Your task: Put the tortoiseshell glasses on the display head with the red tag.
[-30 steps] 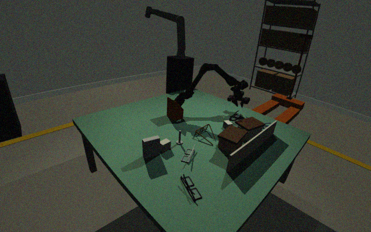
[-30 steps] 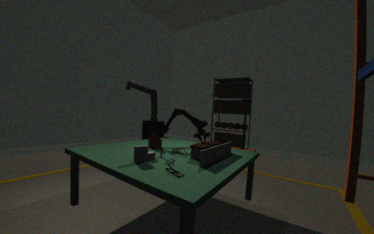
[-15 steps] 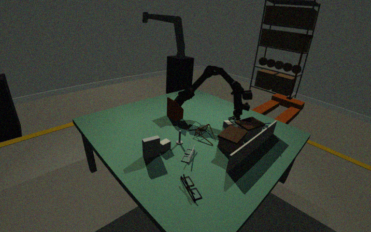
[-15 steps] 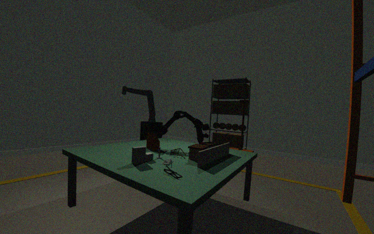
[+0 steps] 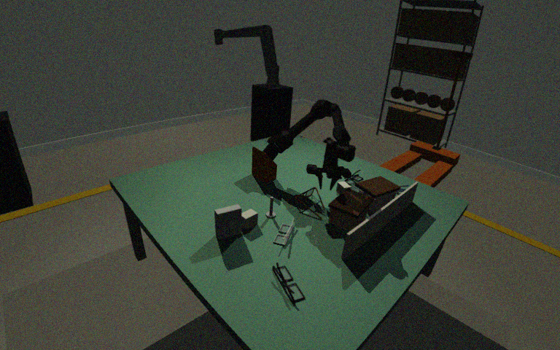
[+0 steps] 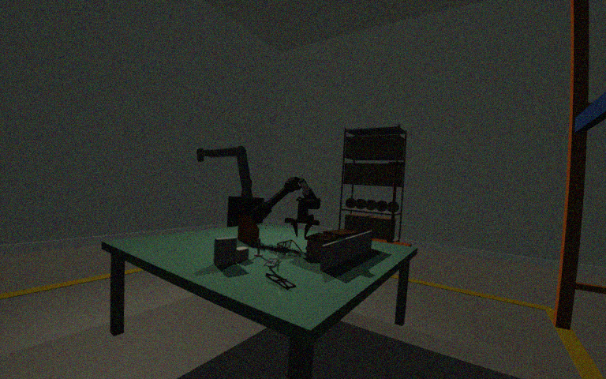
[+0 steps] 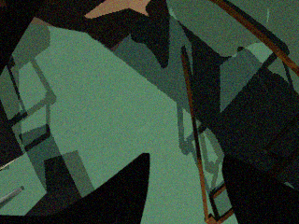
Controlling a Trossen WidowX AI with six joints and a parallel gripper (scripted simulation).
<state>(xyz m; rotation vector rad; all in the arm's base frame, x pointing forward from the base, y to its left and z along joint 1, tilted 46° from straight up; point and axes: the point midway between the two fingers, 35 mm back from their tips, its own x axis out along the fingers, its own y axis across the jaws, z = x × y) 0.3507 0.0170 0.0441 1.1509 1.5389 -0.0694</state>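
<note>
Right now my gripper tip is 70 mm past the small stand, 250 mm to the left of it and 50 mm above it. From my gripper tip the other things lie so: white panel (270 mm ahead, 70 mm to the left, 20 mm below); then brown stepped display head (140 mm ahead, 40 mm to the right, 20 mm below).
</note>
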